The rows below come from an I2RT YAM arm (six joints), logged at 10 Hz.
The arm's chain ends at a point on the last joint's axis. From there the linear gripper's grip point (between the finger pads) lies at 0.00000 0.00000 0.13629 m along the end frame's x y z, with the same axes.
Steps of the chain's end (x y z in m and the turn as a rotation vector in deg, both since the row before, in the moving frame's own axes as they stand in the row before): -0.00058 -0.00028 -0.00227 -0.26 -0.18 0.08; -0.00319 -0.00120 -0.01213 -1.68 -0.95 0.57; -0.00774 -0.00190 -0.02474 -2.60 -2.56 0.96; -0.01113 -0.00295 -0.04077 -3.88 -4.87 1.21; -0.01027 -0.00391 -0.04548 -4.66 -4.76 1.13; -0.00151 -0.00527 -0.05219 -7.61 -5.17 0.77
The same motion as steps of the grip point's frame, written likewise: -0.00101 0.00034 -0.00227 -0.26 -0.18 0.08; -0.00547 0.00278 -0.01221 -1.68 -0.95 0.57; -0.01388 0.00423 -0.02502 -2.60 -2.56 0.96; -0.02279 0.00614 -0.04157 -3.88 -4.87 1.21; -0.02168 0.00704 -0.04640 -4.66 -4.76 1.13; -0.01388 0.01267 -0.05394 -7.61 -5.17 0.77
